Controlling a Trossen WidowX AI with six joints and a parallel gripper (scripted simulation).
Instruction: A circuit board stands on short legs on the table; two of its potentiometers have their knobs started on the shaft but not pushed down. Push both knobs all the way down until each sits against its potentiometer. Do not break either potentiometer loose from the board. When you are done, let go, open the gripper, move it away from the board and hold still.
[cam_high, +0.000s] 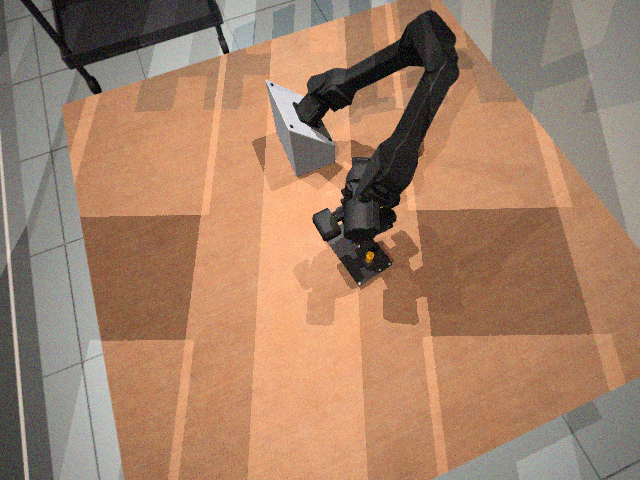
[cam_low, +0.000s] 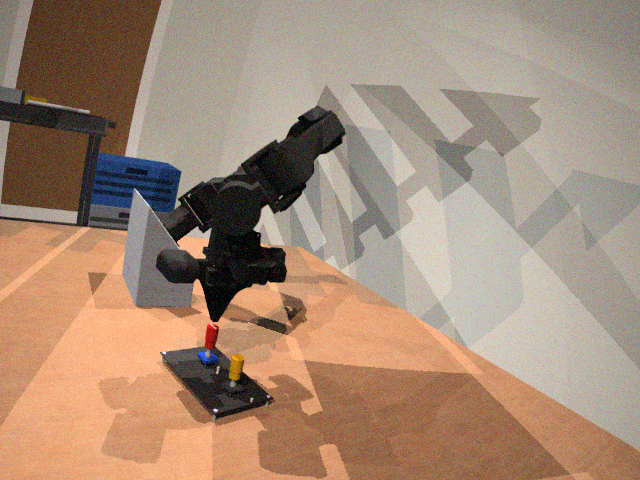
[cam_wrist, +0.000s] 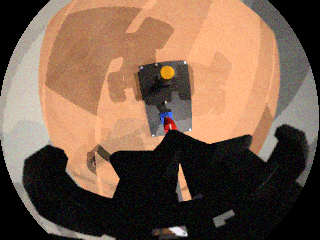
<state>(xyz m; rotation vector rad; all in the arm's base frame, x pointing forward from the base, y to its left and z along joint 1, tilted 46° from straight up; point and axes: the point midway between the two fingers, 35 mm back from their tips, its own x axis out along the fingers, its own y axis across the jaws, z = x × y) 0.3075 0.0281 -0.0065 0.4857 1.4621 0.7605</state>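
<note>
The red knob lies 2 cm below my gripper tip. The rest, counted from my gripper tip: yellow knob (8 cm ahead, 4 cm below, 1 cm to the left).
</note>
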